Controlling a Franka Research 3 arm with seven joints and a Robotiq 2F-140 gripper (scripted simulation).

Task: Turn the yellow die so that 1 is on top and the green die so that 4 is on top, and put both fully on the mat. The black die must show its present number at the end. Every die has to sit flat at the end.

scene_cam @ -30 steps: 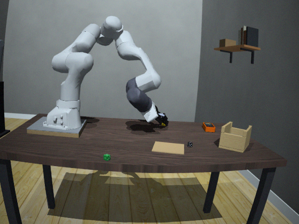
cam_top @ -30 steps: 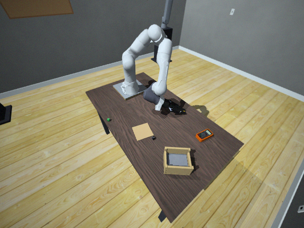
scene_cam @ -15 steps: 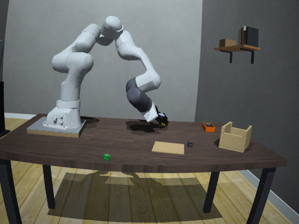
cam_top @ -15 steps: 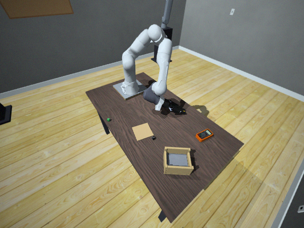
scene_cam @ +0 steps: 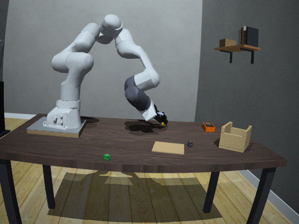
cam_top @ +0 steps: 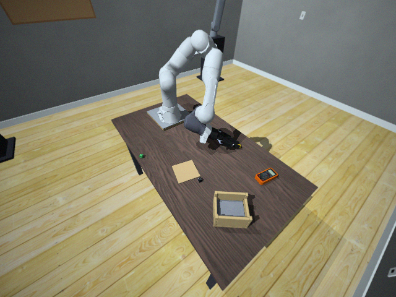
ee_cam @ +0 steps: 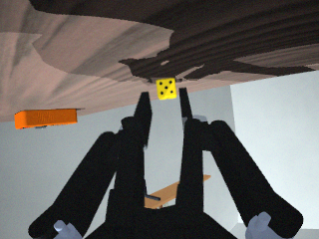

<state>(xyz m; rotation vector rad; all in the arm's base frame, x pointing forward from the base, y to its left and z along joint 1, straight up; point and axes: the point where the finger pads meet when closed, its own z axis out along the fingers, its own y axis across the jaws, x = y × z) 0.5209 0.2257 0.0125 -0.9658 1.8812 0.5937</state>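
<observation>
The yellow die is 30 mm to the left of my hand, 30 mm below it and 20 mm ahead of it. Round my hand: orange multimeter (300 mm ahead, 20 mm to the right, 20 mm below); black die (370 mm to the right, 90 mm ahead, 30 mm below); tan mat (400 mm to the right, 40 mm below, 10 mm behind).
</observation>
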